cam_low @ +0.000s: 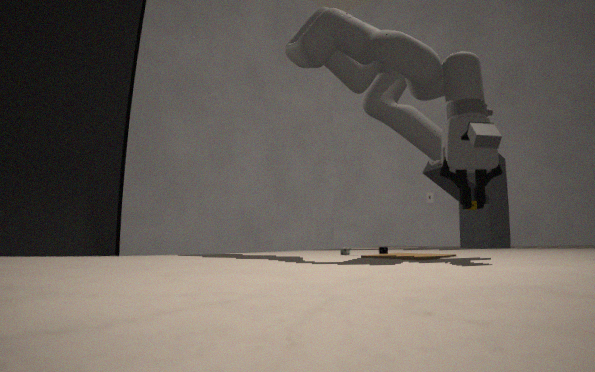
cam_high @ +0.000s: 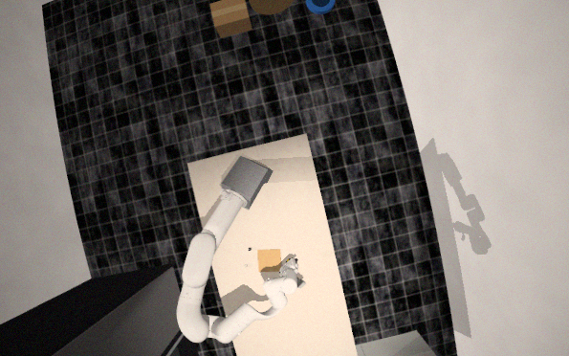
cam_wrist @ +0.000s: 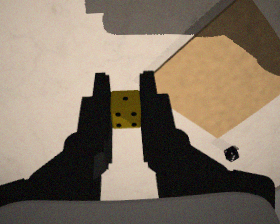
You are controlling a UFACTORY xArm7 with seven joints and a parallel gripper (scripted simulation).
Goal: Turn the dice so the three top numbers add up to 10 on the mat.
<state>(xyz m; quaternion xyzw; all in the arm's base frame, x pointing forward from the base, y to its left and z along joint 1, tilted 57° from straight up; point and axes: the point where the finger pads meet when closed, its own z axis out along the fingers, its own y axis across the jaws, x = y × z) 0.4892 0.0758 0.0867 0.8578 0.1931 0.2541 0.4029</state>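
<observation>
Now: the tan mat 50 mm behind my hand, 120 mm to the right of it and 110 mm below it. Round my hand: pale die: 100 mm behind, 260 mm to the right, 110 mm below; yellow die: 10 mm behind, 10 mm below; black die: 170 mm behind, 180 mm to the right, 110 mm below.
</observation>
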